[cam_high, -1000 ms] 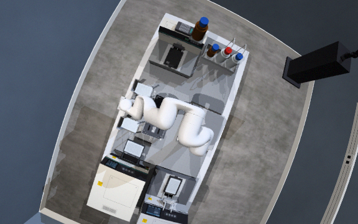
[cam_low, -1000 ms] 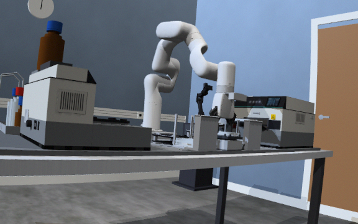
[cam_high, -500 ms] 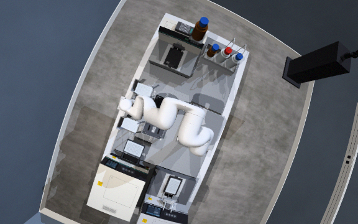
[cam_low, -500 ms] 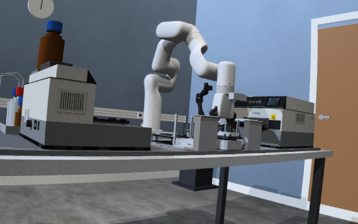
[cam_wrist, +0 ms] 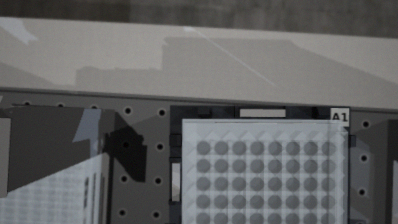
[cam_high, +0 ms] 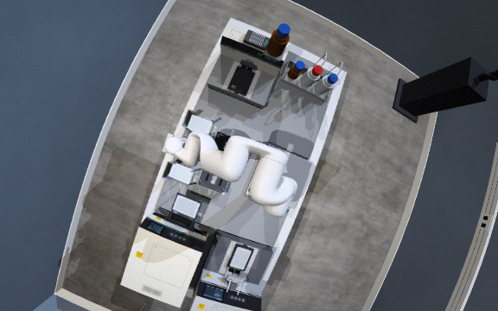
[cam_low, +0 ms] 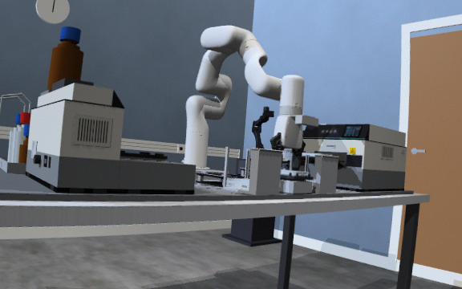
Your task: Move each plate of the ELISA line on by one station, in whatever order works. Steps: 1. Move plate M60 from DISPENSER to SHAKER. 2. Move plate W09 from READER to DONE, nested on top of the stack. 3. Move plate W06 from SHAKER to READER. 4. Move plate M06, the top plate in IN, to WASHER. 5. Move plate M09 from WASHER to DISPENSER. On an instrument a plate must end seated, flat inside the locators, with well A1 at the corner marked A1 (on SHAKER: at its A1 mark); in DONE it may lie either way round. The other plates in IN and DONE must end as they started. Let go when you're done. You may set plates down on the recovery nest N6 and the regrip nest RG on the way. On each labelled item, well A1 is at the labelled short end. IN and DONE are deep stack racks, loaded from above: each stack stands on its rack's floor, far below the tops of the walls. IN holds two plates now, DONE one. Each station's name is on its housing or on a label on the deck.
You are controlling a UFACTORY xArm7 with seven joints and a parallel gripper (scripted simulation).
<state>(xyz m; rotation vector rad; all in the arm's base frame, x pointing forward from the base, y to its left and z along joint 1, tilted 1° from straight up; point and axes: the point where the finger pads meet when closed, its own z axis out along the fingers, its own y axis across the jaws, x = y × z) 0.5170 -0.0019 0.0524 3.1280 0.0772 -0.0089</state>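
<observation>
The plate M60 is 3 cm below my hand. From my hand the other things lie so: black nest N6 (19 cm behind, 10 cm to the right, 6 cm below); then yellow warning label (39 cm to the left, 7 cm above); then grey regrip nest RG (20 cm behind, 11 cm to the left, 3 cm below).
</observation>
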